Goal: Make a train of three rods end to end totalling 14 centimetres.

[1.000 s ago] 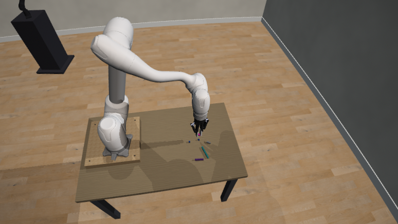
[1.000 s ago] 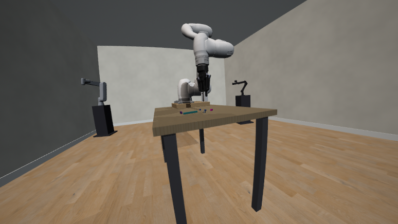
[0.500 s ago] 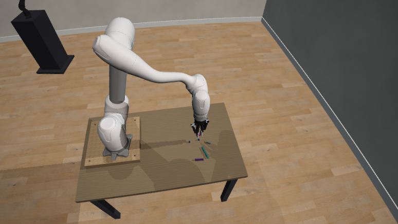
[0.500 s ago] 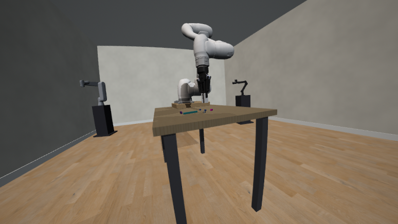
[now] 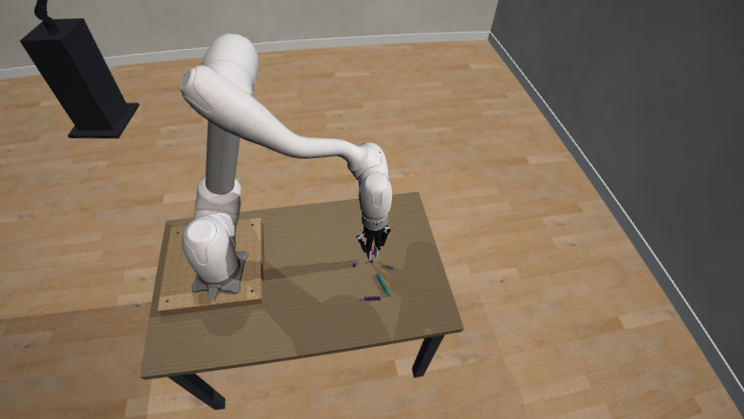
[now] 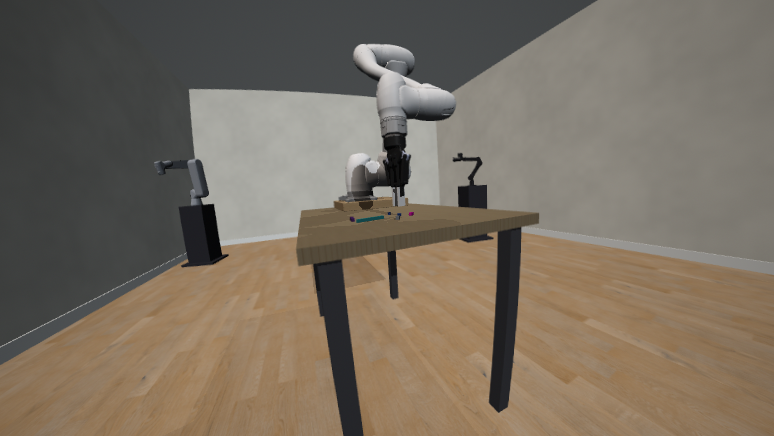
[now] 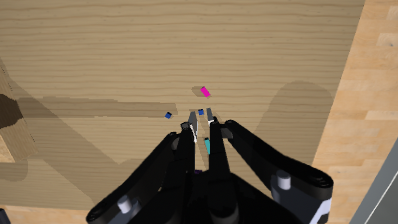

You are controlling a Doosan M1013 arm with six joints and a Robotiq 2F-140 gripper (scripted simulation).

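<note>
Right now my hand is 6 cm above the magenta rod and 4 cm to the right of it. From my hand the other things lie so: purple rod (16 cm to the right, 6 cm below); then turquoise rod (11 cm to the right, 6 cm below, 4 cm ahead); then grey rod (7 cm ahead, 6 cm below, 2 cm to the right).
</note>
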